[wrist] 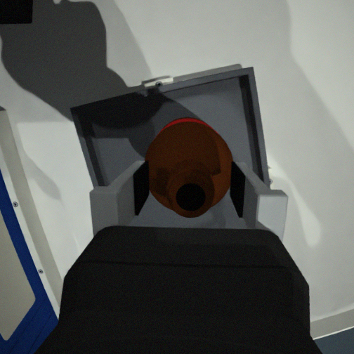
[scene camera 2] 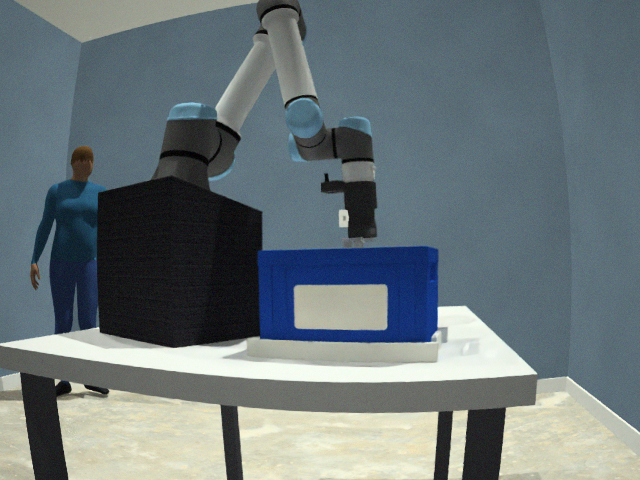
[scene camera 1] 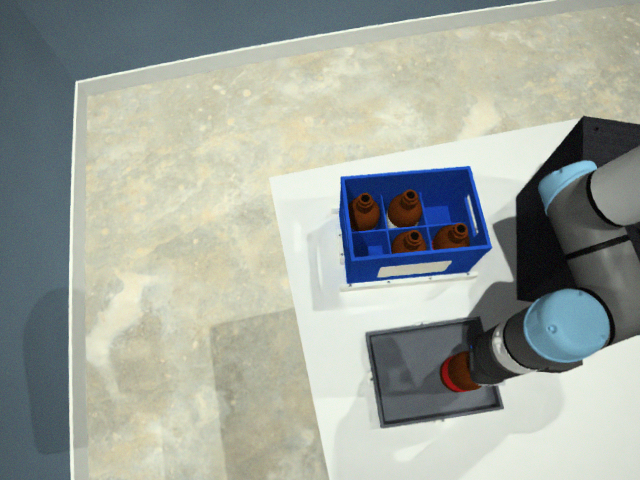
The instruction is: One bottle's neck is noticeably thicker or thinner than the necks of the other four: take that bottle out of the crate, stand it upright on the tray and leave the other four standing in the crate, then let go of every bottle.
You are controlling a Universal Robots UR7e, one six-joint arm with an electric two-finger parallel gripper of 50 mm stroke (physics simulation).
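Frame: origin at the arm's base, x left, y back, z up, level; metres.
Where they show: arm's base at its link origin: [scene camera 2: 177, 201].
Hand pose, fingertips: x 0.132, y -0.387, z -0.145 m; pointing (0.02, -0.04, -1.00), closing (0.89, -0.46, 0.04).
Observation:
Each offset is from my fingertips to the centre of the thing. "spot": to the spot under its first point. Level surfaces: height alone.
A brown bottle with a red label @[dx -0.003, dy -0.007, dz -0.064 m] [scene camera 1: 459, 373] [wrist: 190, 145] stands upright on the grey tray @[spot: dx -0.062, dy -0.176, dz -0.121 m] [scene camera 1: 373, 379] [wrist: 257, 125], near one end of it. My gripper [wrist: 189, 178] is open, its fingers on either side of this bottle's neck with a gap at both sides. In scene camera 1 the fingers are hidden behind the wrist. Four brown bottles @[dx -0.387, dy -0.057, dz -0.061 m] [scene camera 1: 366, 212] @[dx -0.358, dy +0.033, dz -0.061 m] [scene camera 1: 405, 209] @[dx -0.273, dy -0.002, dz -0.061 m] [scene camera 1: 409, 242] @[dx -0.250, dy +0.090, dz -0.061 m] [scene camera 1: 452, 237] stand in separate compartments of the blue crate @[dx -0.318, dy +0.017, dz -0.059 m] [scene camera 1: 356, 271] [scene camera 2: 413, 310]. Two compartments, at the back right and front left, hold no bottle. In scene camera 2 the crate hides the tray and the bottles.
The crate sits in a low white holder [scene camera 1: 408, 281] [scene camera 2: 341, 351] on the white table @[dz -0.147 m] [scene camera 1: 320, 330] [scene camera 2: 480, 366]. The black robot pedestal [scene camera 1: 537, 248] [scene camera 2: 175, 268] stands beside the crate. A person [scene camera 2: 77, 222] stands behind the table in scene camera 2.

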